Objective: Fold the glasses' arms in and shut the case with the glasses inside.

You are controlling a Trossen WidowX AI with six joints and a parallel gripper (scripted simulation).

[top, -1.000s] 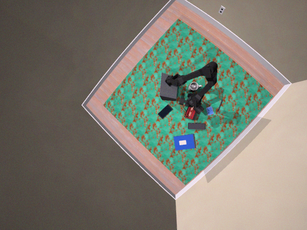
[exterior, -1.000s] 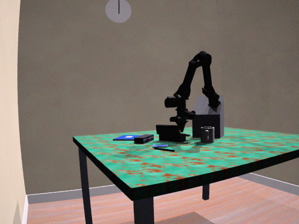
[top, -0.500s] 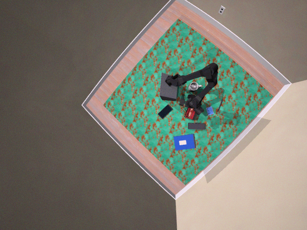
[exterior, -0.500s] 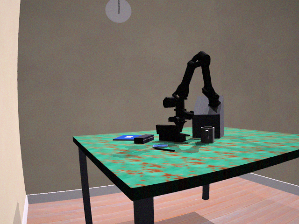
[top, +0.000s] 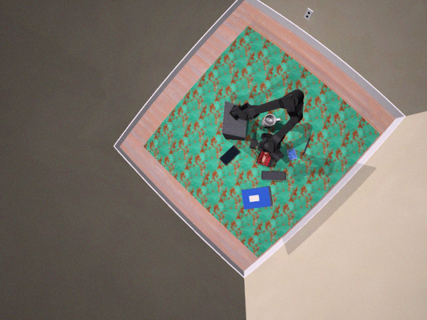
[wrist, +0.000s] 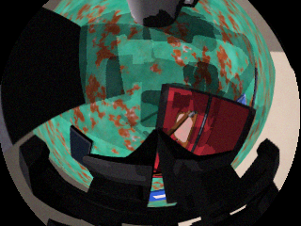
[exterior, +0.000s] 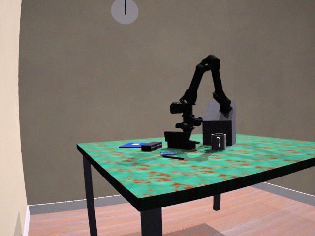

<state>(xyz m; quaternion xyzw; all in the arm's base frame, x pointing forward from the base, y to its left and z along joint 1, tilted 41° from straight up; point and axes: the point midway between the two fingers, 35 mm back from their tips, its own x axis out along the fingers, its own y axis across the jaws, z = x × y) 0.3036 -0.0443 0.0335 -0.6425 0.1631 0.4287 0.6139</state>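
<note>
Now: hand 4 cm to the left of the glasses, 4 cm above it and 3 cm short of it. From my hand the other things lie so: black glasses case 6 cm ahead, 4 cm below, 1 cm to the right; glasses case lid 8 cm ahead, 1 cm below; grey mug 18 cm to the left, 9 cm behind, 5 cm below.
</note>
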